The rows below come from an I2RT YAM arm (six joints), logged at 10 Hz.
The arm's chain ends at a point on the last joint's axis. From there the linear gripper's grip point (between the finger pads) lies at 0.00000 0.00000 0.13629 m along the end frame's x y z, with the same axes.
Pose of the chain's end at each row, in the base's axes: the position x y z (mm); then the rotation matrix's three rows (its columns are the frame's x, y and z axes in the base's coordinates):
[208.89 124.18 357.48], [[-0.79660 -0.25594 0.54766], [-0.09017 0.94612 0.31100], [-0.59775 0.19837 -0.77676]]
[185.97 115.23 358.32], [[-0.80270 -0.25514 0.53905], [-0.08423 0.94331 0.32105], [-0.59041 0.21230 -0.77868]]
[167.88 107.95 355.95], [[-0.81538 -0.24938 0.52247], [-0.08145 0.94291 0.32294], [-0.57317 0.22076 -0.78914]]
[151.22 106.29 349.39], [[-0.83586 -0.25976 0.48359], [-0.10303 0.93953 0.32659], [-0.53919 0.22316 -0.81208]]
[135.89 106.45 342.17], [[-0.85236 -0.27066 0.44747], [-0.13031 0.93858 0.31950], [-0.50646 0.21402 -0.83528]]
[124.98 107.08 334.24], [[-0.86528 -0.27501 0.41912], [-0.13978 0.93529 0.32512], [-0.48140 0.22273 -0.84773]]
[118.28 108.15 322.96], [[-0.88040 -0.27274 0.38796], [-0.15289 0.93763 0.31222], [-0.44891 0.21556 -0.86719]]
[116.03 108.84 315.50], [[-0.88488 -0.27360 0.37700], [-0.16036 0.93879 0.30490], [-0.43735 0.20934 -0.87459]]
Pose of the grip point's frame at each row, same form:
[283.53 166.57 251.62], [[-0.79660 -0.25594 0.54766], [-0.09017 0.94612 0.31100], [-0.59775 0.19837 -0.77676]]
[259.44 158.99 252.19], [[-0.80270 -0.25514 0.53905], [-0.08423 0.94331 0.32105], [-0.59041 0.21230 -0.77868]]
[239.09 151.96 248.40], [[-0.81538 -0.24938 0.52247], [-0.08145 0.94291 0.32294], [-0.57317 0.22076 -0.78914]]
[217.13 150.80 238.71], [[-0.83586 -0.25976 0.48359], [-0.10303 0.93953 0.32659], [-0.53919 0.22316 -0.81208]]
[196.88 149.99 228.33], [[-0.85236 -0.27066 0.44747], [-0.13031 0.93858 0.31950], [-0.50646 0.21402 -0.83528]]
[182.10 151.39 218.70], [[-0.86528 -0.27501 0.41912], [-0.13978 0.93529 0.32512], [-0.48140 0.22273 -0.84773]]
[171.16 150.70 204.77], [[-0.88040 -0.27274 0.38796], [-0.15289 0.93763 0.31222], [-0.44891 0.21556 -0.86719]]
[167.41 150.39 196.30], [[-0.88488 -0.27360 0.37700], [-0.16036 0.93879 0.30490], [-0.43735 0.20934 -0.87459]]

